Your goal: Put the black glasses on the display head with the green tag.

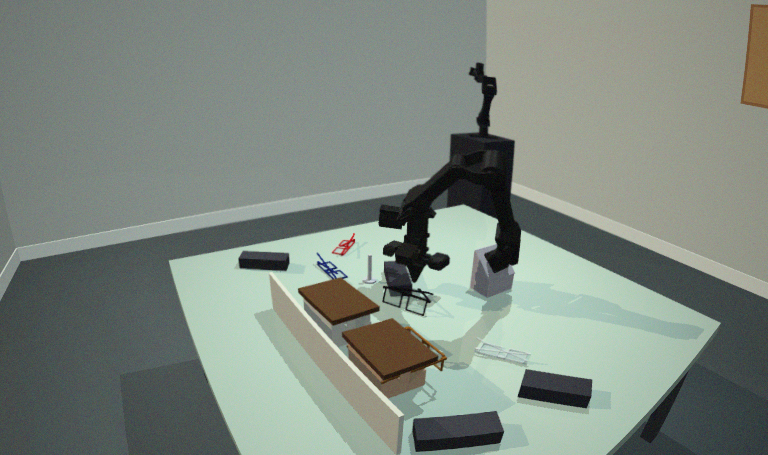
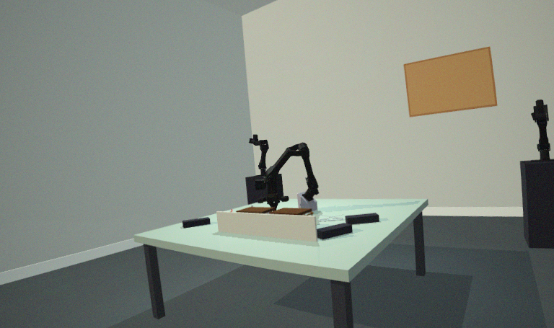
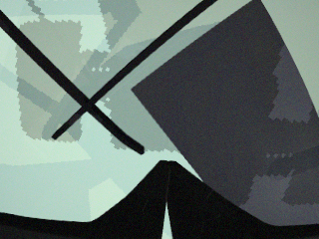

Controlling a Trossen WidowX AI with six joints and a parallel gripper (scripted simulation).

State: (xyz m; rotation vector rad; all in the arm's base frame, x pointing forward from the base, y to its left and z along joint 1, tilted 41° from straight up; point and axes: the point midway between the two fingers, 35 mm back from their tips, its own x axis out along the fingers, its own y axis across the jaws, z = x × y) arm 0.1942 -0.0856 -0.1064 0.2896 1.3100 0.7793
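Right now my gripper tip is 11 cm to the left of the small post and 8 cm short of it. Also, from my gripper tip: tan head (32 cm to the left, 29 cm ahead, 4 cm above); white panel (41 cm ahead, 20 cm to the left, 3 cm above).
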